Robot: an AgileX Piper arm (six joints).
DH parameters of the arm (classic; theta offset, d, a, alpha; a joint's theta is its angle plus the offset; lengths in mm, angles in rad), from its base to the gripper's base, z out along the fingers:
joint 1: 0 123 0 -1.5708
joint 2: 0.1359 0 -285.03 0
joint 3: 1.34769 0 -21.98 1.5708
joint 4: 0 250.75 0 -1.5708
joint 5: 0 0 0 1.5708
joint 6: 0 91 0 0
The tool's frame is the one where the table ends.
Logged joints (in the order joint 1, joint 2, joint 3, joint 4, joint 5, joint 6), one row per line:
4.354, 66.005, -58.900, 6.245, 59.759, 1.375
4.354, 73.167, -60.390, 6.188, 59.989, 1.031
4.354, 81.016, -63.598, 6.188, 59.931, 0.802
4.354, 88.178, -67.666, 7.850, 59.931, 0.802
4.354, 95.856, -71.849, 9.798, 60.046, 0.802
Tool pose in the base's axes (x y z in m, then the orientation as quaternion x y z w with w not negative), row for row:
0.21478, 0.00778, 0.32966, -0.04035, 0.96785, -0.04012, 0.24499
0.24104, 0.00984, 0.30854, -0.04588, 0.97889, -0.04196, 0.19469
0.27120, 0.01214, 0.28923, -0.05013, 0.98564, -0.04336, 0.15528
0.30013, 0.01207, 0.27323, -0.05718, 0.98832, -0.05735, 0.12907
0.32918, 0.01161, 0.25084, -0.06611, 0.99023, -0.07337, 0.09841
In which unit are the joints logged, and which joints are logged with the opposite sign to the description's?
The joints are logged in degrees. Opposite sign: joint 4.
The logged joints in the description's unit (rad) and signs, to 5 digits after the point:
0.07599, 1.15200, -1.02800, -0.10900, 1.04299, 0.02400
0.07599, 1.27701, -1.05400, -0.10800, 1.04701, 0.01799
0.07599, 1.41400, -1.10999, -0.10800, 1.04599, 0.01400
0.07599, 1.53900, -1.18099, -0.13701, 1.04599, 0.01400
0.07599, 1.67300, -1.25400, -0.17101, 1.04800, 0.01400

